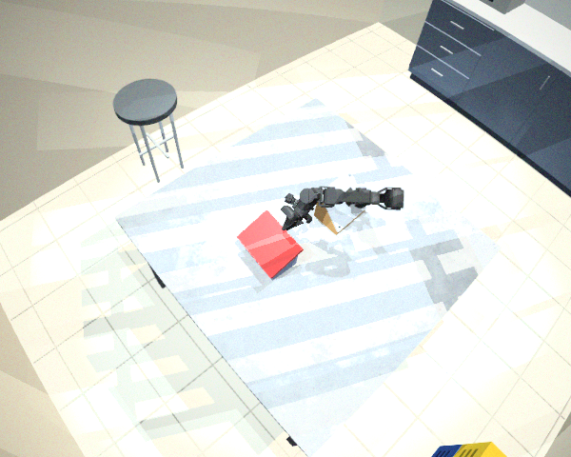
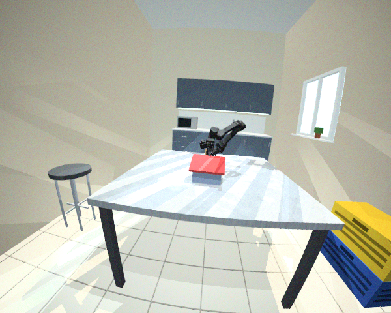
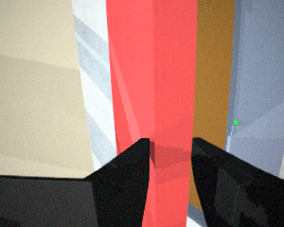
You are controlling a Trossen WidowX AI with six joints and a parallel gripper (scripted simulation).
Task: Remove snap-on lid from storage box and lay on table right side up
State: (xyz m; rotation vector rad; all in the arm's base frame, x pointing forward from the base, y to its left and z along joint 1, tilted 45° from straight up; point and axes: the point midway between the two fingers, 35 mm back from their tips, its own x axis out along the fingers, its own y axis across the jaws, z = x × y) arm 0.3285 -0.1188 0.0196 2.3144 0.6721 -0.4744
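Now: the red lid 70 mm ahead of my gripper tip, 30 mm below it and 10 mm to the right of it. Also, from my gripper tip: grey-blue storage box (100 mm below, 60 mm ahead, 10 mm to the right).
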